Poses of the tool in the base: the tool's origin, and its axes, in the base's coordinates. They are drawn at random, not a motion.
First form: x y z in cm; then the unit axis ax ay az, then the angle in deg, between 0 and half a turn.
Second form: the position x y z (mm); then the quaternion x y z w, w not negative. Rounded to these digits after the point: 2 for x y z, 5 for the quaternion.
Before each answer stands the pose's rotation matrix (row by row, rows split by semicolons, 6 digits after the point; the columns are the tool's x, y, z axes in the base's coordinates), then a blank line. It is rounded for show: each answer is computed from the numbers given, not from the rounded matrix.
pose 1, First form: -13.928, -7.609, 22.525, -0.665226, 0.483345, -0.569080, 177.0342
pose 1, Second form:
-0.114202 -0.613192 0.781635; -0.672081 -0.531729 -0.515337; 0.731618 -0.584174 -0.351390

-139.28, -76.09, 225.25, -0.66500, 0.48318, -0.56889, 0.02588
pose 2, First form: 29.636, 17.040, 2.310, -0.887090, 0.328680, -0.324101, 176.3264
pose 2, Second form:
0.574294 -0.561772 0.595482; -0.603304 -0.782106 -0.155994; 0.553363 -0.269670 -0.788078

296.36, 170.40, 23.10, -0.88663, 0.32851, -0.32393, 0.03205
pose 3, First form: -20.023, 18.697, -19.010, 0.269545, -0.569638, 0.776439, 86.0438
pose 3, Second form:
0.136636 -0.917539 -0.373435; 0.631639 0.371094 -0.680677; 0.763127 -0.142871 0.630258

-200.23, 186.97, -190.10, 0.18390, -0.38865, 0.52975, 0.73109
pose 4, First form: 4.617, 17.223, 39.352, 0.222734, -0.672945, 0.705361, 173.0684
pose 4, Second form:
-0.893833 -0.383806 0.231854; -0.213554 -0.090291 -0.972750; 0.394282 -0.918989 -0.001259

46.17, 172.23, 393.52, 0.22233, -0.67171, 0.70407, 0.06045
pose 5, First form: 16.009, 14.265, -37.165, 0.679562, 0.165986, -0.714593, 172.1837
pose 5, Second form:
-0.071390 0.321731 -0.944136; 0.127365 -0.935862 -0.328542; -0.989283 -0.143704 0.025834

160.09, 142.65, -371.65, 0.67798, 0.16560, -0.71293, 0.06816
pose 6, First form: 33.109, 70.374, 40.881, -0.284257, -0.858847, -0.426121, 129.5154
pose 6, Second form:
-0.504070 0.728205 -0.464361; 0.070739 0.570669 0.818127; 0.860761 0.379545 -0.339170

331.09, 703.74, 408.81, -0.25711, -0.77684, -0.38543, 0.42645
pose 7, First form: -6.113, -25.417, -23.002, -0.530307, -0.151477, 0.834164, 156.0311
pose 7, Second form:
-0.375566 -0.185140 -0.908115; 0.492603 -0.869854 -0.026385; -0.785043 -0.457249 0.417888

-61.13, -254.17, -230.02, -0.51875, -0.14818, 0.81598, 0.20765
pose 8, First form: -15.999, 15.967, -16.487, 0.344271, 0.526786, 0.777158, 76.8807
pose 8, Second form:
0.318600 -0.616681 0.719860; 0.897066 0.441495 -0.018814; -0.306213 0.651757 0.693864

-159.99, 159.67, -164.87, 0.21403, 0.32750, 0.48316, 0.78326
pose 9, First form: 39.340, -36.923, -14.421, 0.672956, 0.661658, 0.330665, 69.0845
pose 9, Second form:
0.648190 -0.022566 0.761144; 0.595187 0.638494 -0.487931; -0.474976 0.769296 0.427297

393.40, -369.23, -144.21, 0.38158, 0.37517, 0.18749, 0.82371
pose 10, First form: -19.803, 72.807, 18.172, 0.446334, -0.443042, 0.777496, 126.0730
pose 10, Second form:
-0.272301 -0.942604 0.193259; 0.314245 -0.276953 -0.908046; 0.909452 -0.186531 0.371623

-198.03, 728.07, 181.72, 0.39782, -0.39488, 0.69298, 0.45342
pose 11, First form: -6.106, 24.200, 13.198, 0.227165, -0.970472, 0.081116, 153.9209
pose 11, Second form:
-0.800234 -0.454129 -0.391653; -0.382810 0.889556 -0.249291; 0.461608 -0.049563 -0.885698

-61.06, 242.00, 131.98, 0.22131, -0.94545, 0.07902, 0.22562
